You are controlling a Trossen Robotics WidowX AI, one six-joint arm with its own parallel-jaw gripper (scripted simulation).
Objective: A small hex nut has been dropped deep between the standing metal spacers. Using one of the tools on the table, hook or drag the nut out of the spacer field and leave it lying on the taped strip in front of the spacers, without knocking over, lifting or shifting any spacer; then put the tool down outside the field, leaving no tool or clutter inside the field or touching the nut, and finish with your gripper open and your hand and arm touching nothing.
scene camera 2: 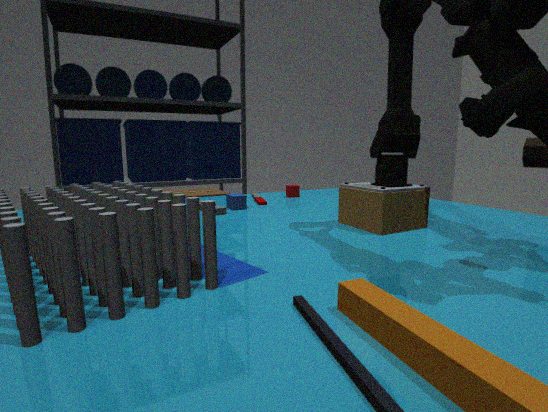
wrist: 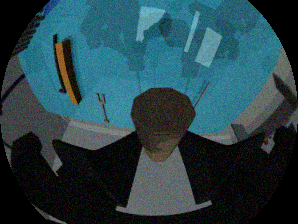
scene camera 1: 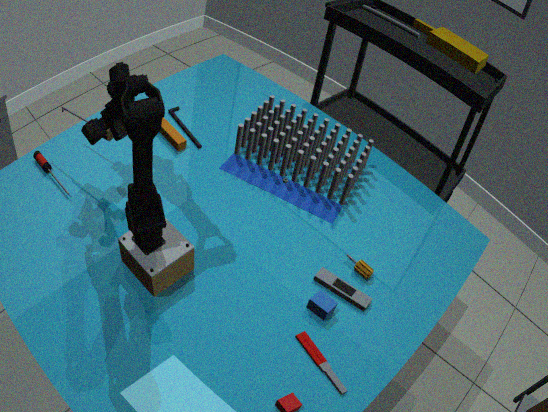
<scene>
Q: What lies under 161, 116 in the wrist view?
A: A hook tool.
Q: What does my gripper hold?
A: A hook tool.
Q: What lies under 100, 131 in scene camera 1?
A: My gripper.
</scene>
